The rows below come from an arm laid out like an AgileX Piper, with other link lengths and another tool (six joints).
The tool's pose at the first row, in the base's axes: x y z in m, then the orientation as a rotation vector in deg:
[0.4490 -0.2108 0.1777 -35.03 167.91 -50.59]
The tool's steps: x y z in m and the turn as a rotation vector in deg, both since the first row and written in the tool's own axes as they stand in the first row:
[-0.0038 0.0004 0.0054 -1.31 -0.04 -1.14]
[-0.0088 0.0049 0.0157 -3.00 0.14 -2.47]
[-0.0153 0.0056 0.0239 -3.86 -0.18 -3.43]
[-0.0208 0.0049 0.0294 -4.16 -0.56 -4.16]
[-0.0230 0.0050 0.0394 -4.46 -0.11 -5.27]
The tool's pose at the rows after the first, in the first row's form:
[0.4531 -0.2119 0.1726 -36.84 168.62 -48.82]
[0.4574 -0.2120 0.1611 38.81 -169.24 46.48]
[0.4642 -0.2134 0.1532 40.33 -169.12 45.08]
[0.4702 -0.2148 0.1485 41.59 -169.06 44.54]
[0.4735 -0.2192 0.1398 42.82 -168.03 44.04]

